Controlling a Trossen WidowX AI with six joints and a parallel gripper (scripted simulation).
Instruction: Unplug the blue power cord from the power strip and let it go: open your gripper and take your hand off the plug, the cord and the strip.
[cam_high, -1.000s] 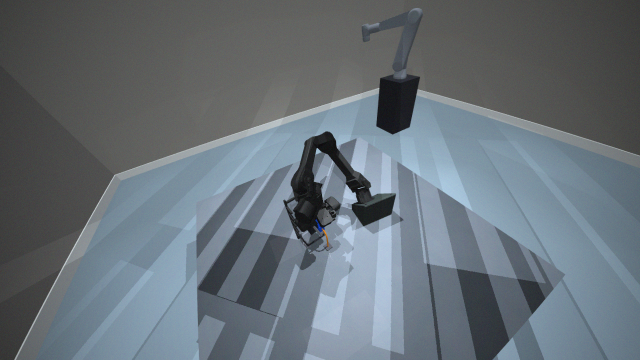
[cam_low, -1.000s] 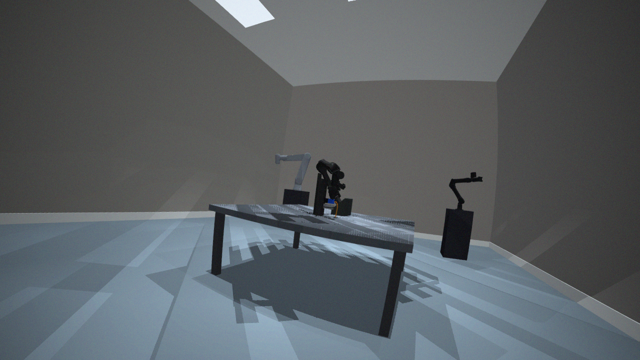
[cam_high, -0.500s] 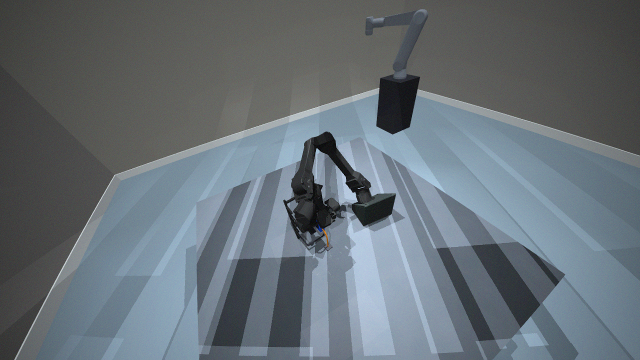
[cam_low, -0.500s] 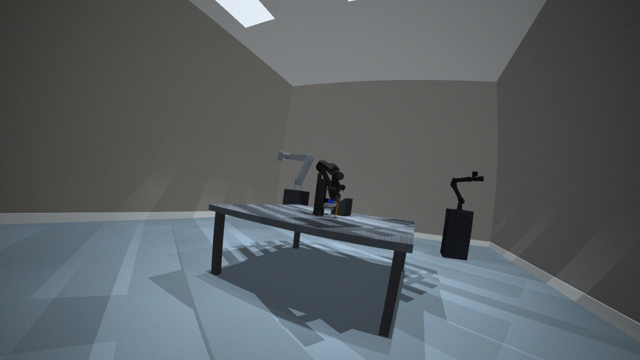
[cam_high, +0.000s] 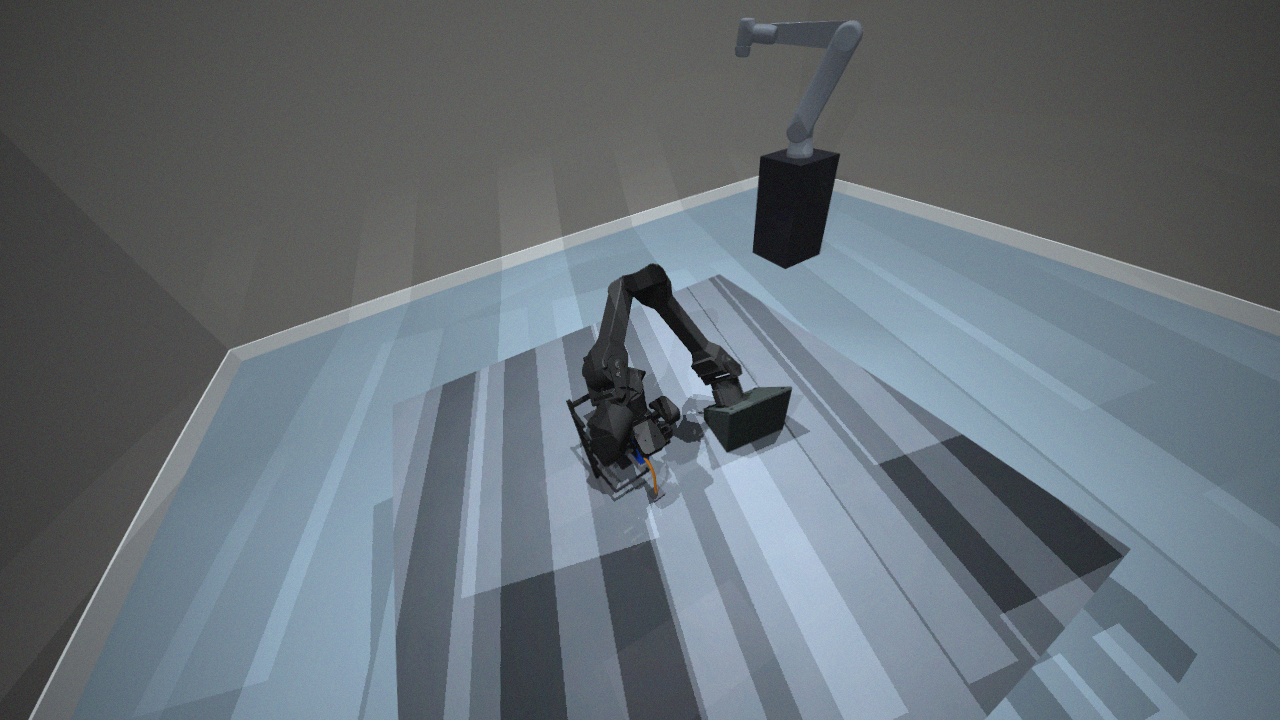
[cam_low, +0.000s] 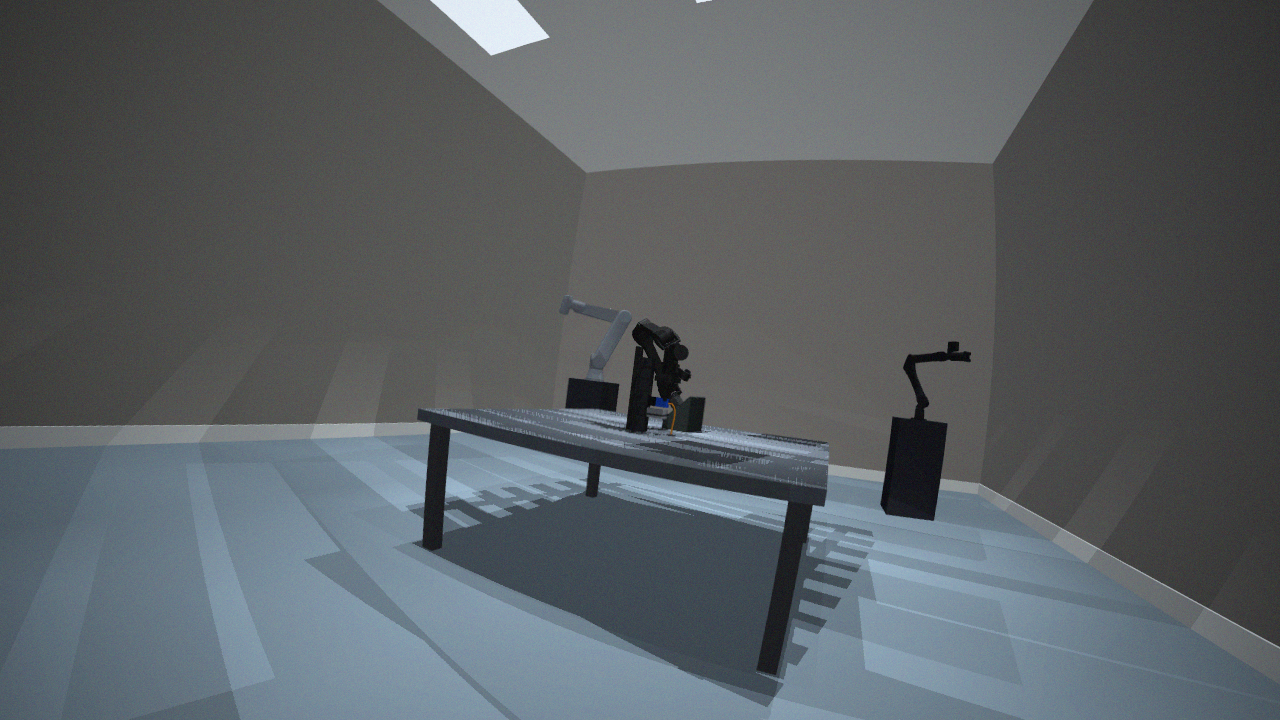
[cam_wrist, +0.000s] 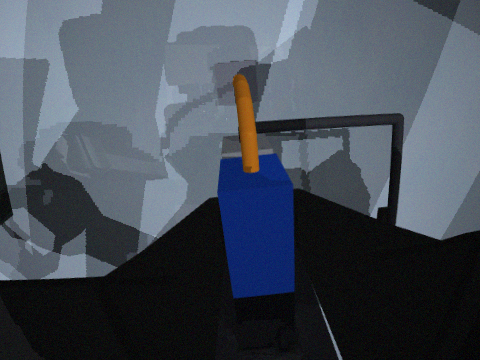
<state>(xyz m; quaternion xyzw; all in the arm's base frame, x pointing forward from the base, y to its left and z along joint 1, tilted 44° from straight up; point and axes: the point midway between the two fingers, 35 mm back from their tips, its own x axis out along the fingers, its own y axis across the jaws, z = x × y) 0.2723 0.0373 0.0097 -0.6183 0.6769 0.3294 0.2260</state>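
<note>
Right now my gripper tip is 10 mm short of the blue plug and 30 mm to the left of it.
</note>
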